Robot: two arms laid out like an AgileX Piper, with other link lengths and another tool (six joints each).
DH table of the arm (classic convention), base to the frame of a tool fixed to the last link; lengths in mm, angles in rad. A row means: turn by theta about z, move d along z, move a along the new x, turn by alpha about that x. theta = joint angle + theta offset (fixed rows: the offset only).
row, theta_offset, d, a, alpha
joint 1, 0.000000, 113.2, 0.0, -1.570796
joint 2, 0.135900, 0.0, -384.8, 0.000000
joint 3, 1.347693, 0.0, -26.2, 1.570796
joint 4, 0.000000, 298.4, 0.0, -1.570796
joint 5, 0.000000, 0.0, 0.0, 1.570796
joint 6, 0.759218, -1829.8, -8.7, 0.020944
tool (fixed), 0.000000, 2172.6, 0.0, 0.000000
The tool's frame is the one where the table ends.
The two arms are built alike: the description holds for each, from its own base.
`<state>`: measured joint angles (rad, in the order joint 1, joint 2, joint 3, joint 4, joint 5, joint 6); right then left.
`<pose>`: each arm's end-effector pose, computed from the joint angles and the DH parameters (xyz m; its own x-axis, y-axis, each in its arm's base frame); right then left.
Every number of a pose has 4 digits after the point.
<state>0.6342 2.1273 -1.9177 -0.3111 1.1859 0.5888 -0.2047 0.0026 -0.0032 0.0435 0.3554 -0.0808</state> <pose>0.5506 0.2565 0.0789 -0.7360 0.5797 -0.3497 0.5672 0.8100 0.1492 0.2263 -0.0825 0.1054 -0.0701 0.6873 -0.7230 0.3323 0.6995 0.6327</pose>
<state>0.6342 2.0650 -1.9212 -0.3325 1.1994 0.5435 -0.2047 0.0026 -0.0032 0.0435 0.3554 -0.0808</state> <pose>0.5546 0.2486 0.1199 -0.7385 0.5493 -0.3910 0.5267 0.8320 0.1742 0.2263 -0.0825 0.1054 -0.0701 0.6873 -0.7230 0.3323 0.6995 0.6327</pose>
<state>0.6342 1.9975 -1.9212 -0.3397 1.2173 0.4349 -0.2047 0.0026 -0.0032 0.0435 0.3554 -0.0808</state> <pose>0.5540 0.2400 0.1618 -0.7686 0.4704 -0.4336 0.4419 0.8804 0.1720 0.2263 -0.0825 0.1054 -0.0701 0.6873 -0.7230 0.3323 0.6995 0.6327</pose>
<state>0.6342 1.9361 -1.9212 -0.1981 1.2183 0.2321 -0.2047 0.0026 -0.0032 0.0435 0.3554 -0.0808</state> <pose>0.5331 0.2717 0.1855 -0.8566 0.3422 -0.3862 0.2781 0.9366 0.2130 0.2263 -0.0825 0.1054 -0.0701 0.6873 -0.7230 0.3323 0.6995 0.6327</pose>
